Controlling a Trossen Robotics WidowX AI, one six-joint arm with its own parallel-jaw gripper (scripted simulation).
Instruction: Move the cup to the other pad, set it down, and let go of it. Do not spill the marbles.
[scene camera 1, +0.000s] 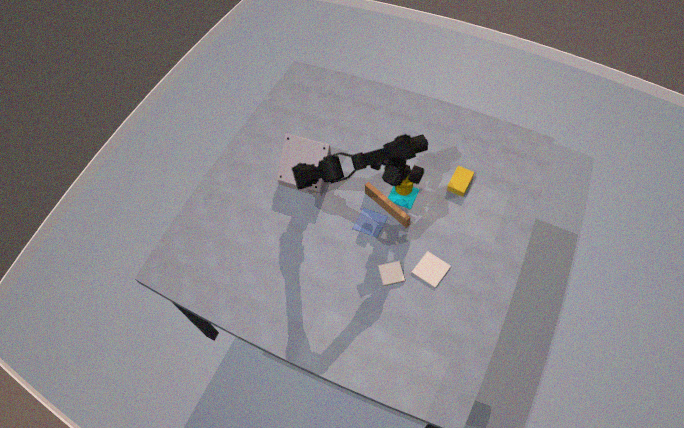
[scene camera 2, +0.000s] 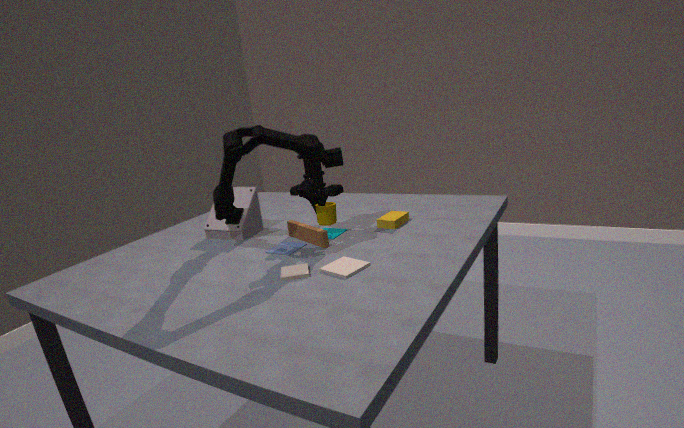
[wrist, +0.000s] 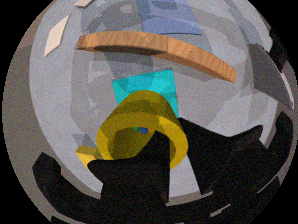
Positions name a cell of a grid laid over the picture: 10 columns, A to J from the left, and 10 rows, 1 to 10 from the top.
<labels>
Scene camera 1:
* my gripper: F5
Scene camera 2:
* my gripper: E6
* wooden bar: E6
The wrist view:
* my gripper: F6
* yellow cup: D7
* teal pad: F4
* wooden bar: F3
</labels>
